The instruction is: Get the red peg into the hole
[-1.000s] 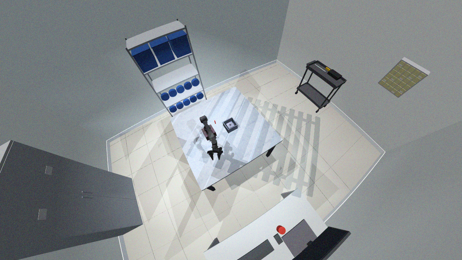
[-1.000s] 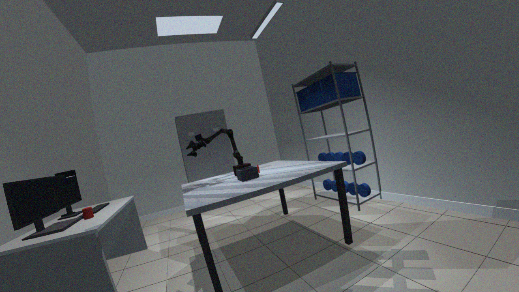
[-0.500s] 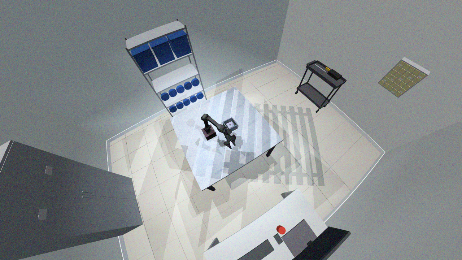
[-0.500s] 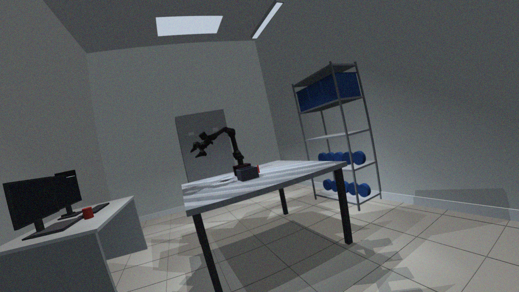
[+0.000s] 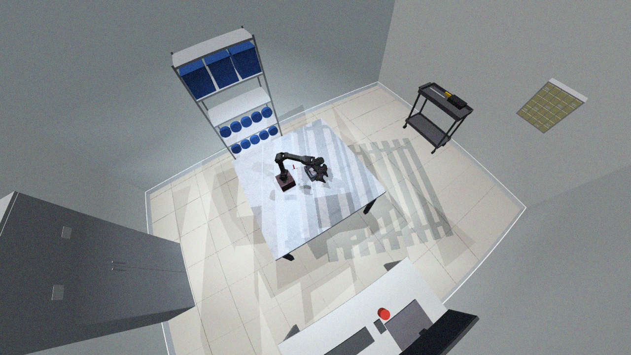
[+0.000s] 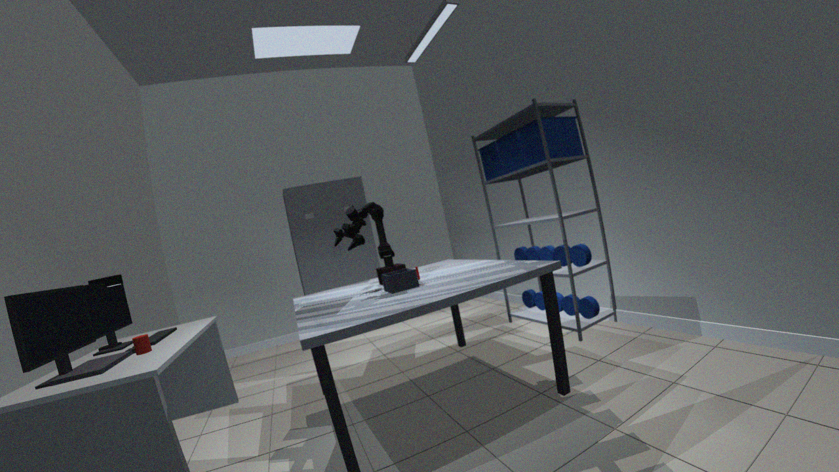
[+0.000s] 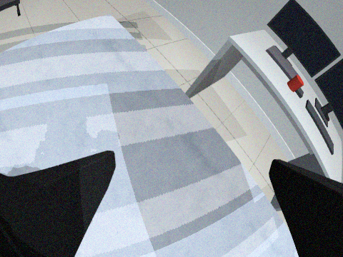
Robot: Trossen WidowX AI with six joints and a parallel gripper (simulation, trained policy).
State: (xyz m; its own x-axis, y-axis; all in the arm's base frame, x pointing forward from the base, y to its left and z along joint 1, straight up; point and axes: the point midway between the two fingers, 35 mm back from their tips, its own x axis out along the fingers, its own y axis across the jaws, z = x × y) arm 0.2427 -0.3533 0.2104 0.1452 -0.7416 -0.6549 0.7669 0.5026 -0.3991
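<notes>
Now: gripper tip 7 cm past the red peg, 47 cm to the right of it and 26 cm above it. The rest, counted from my gripper tip: box: 6 cm ahead, 27 cm to the left, 27 cm below; then plate: 6 cm ahead, 27 cm to the left, 25 cm below.
</notes>
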